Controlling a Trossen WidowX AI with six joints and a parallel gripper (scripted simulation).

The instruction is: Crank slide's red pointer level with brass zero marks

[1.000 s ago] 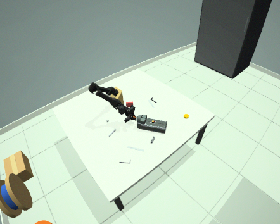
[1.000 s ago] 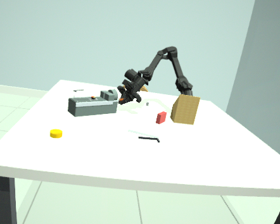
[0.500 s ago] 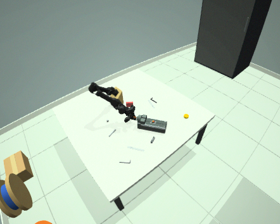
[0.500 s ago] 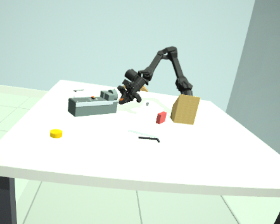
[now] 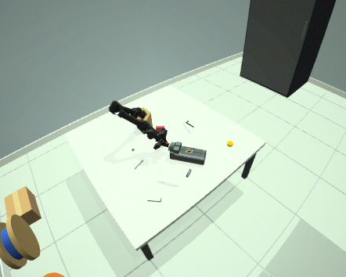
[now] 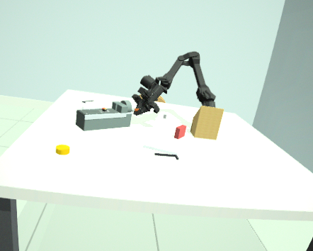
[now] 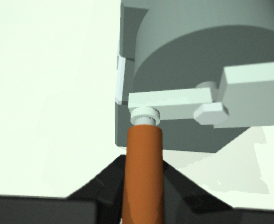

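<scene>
My gripper tip is now 2 cm below the orange crank handle, 1 cm to the left of it and 1 cm past it. The rest, counted from my gripper tip: yellow disc (45 cm to the left, 22 cm ahead, 5 cm below); black hex key (33 cm to the left, 19 cm behind, 5 cm below); red pointer (15 cm ahead, 9 cm to the left, 3 cm above).
</scene>
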